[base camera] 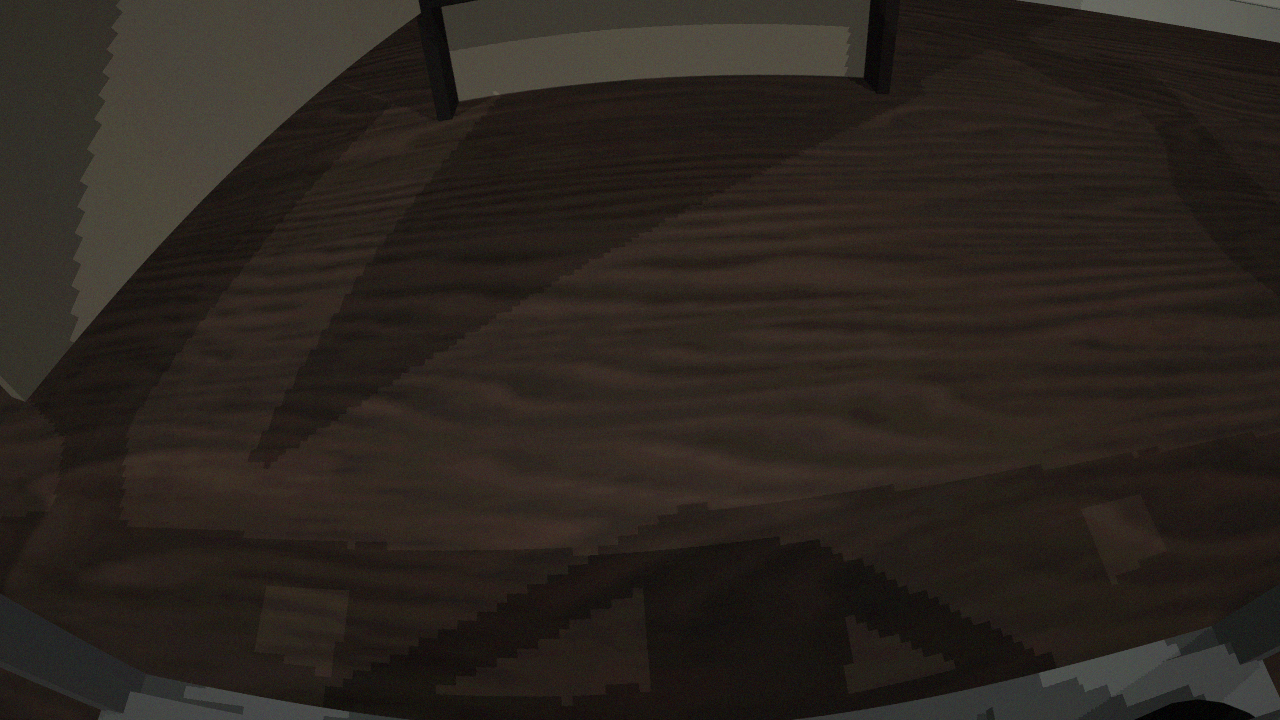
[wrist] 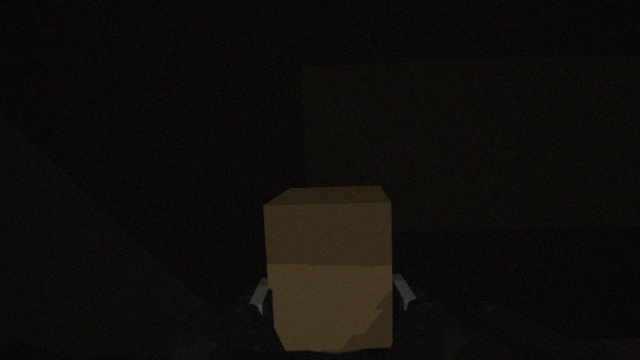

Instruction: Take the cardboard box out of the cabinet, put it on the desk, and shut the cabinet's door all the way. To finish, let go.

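Frame: origin at the arm's base, x back, y right, z up, level; centimetres.
Where they show: gripper, fingertip midpoint: (wrist: 331,296).
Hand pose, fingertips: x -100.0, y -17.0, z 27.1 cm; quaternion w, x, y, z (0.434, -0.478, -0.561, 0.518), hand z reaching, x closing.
Observation:
After its pixels a point has its place.
The tan cardboard box (wrist: 329,235) {x -97.9, y -16.6, z 30.6 cm} stands between the fingers at the lower middle of the wrist view. My gripper (wrist: 331,296) {x -100.0, y -17.0, z 27.1 cm} is shut on it, one grey fingertip against each side. Light falls on the lower part of the box's near face. Very dark surfaces lie around and behind it, with a faintly lighter rectangular panel at the right; I cannot tell how far the box is from them. In the base camera view, the legs of the dark cabinet (base camera: 438,67) {x -82.4, y -23.6, z -32.3 cm} show at the top. Its door and shelves do not show there, and the desk cannot be made out.
The dark wooden floor (base camera: 760,295) {x -48.1, y 7.2, z -39.7 cm} spreads before the base, crossed by shadows. A pale wall (base camera: 179,134) runs along the left, and a pale strip of wall shows between the cabinet legs. Grey parts of the base edge the bottom of the base camera view.

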